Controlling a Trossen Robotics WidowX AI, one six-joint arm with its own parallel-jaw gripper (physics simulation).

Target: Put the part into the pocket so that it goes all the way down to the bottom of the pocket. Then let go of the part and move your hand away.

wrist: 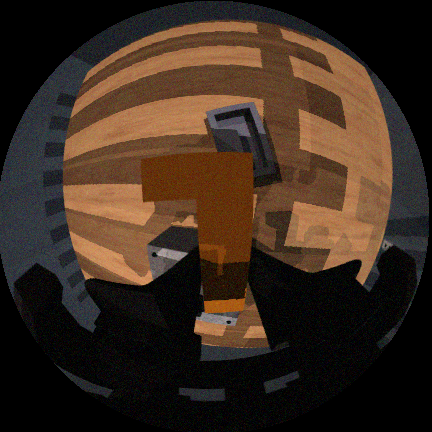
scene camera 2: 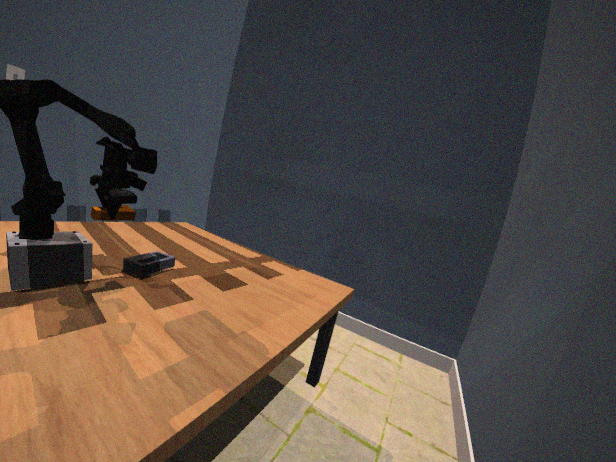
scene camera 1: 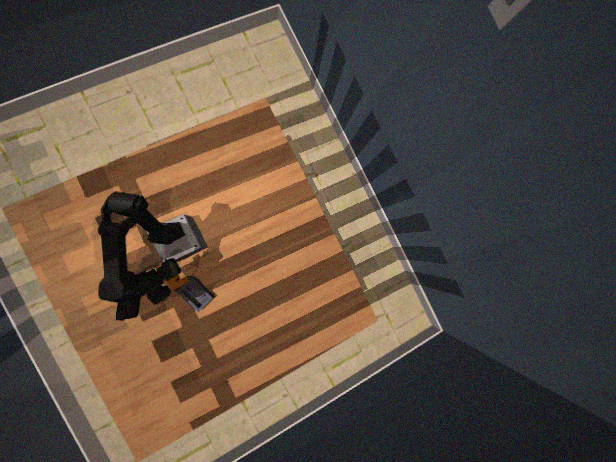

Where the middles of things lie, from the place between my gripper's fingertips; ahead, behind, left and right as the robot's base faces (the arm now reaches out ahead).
Right now my hand is 10 mm short of the orange part [wrist: 221, 182], 10 mm to the right of it and 10 mm below it. From my hand the other things lie so: grey pocket block [scene camera 2: 144, 264] 130 mm ahead, 10 mm to the right, 160 mm below.
